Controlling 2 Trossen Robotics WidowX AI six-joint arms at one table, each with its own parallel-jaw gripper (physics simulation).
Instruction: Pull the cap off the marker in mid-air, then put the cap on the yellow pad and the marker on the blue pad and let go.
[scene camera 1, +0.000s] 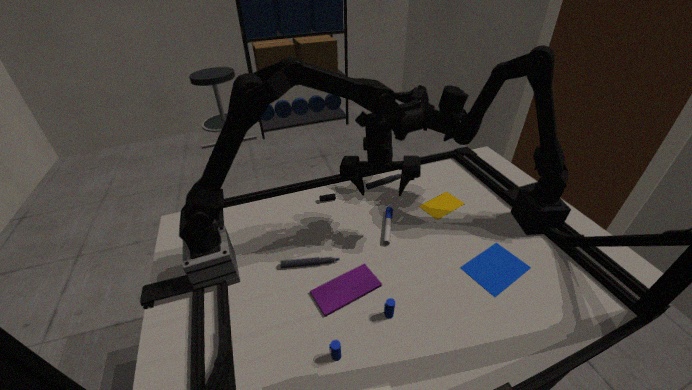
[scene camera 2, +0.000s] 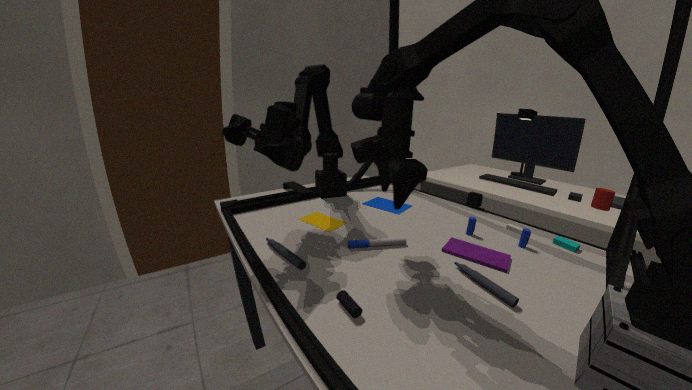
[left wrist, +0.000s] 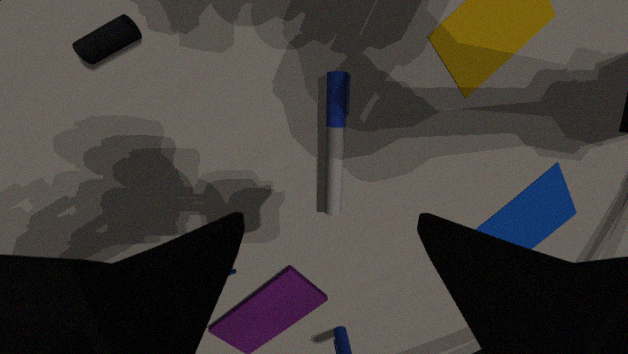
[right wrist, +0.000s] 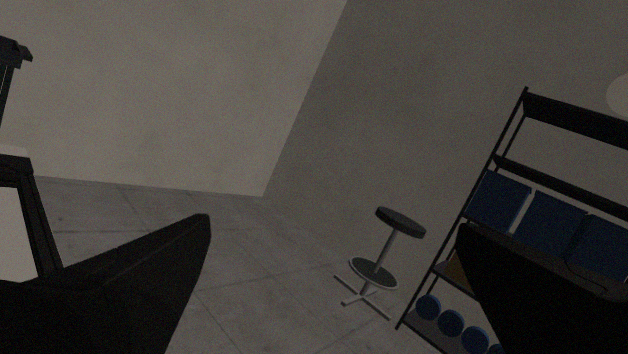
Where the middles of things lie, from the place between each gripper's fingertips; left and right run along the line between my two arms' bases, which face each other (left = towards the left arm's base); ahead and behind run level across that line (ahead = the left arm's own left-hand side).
Now: the purple block (scene camera 1: 347, 288) 45 cm behind my right hand, 21 cm to the left of it and 25 cm below it. Also, from my right hand: blue pad (scene camera 1: 495, 269) (47 cm behind, 16 cm to the right, 25 cm below).
Right now the purple block is 170 mm behind my left hand, 130 mm to the left of it and 120 mm below it. Round my left hand: blue pad: 190 mm behind, 250 mm to the right, 120 mm below.
